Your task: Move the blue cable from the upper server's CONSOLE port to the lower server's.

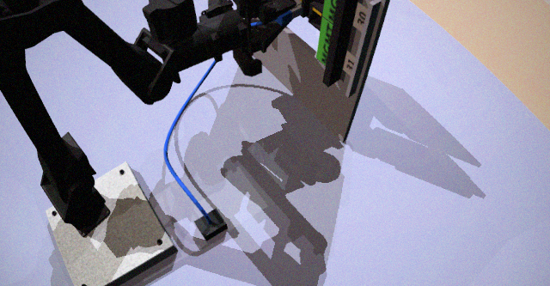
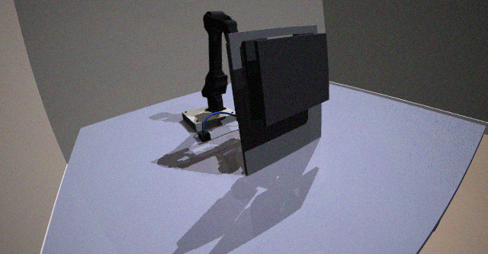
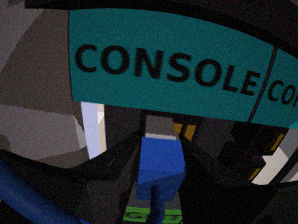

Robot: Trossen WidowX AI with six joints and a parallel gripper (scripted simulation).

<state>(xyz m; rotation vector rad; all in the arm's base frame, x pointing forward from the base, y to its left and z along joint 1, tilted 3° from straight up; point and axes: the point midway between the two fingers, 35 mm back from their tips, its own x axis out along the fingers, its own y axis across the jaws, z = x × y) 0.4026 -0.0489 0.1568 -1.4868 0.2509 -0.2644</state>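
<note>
The blue plug lies right at my gripper tip. Round my gripper tip: black anchor block (30 cm behind, 10 cm to the right, 17 cm below).
</note>
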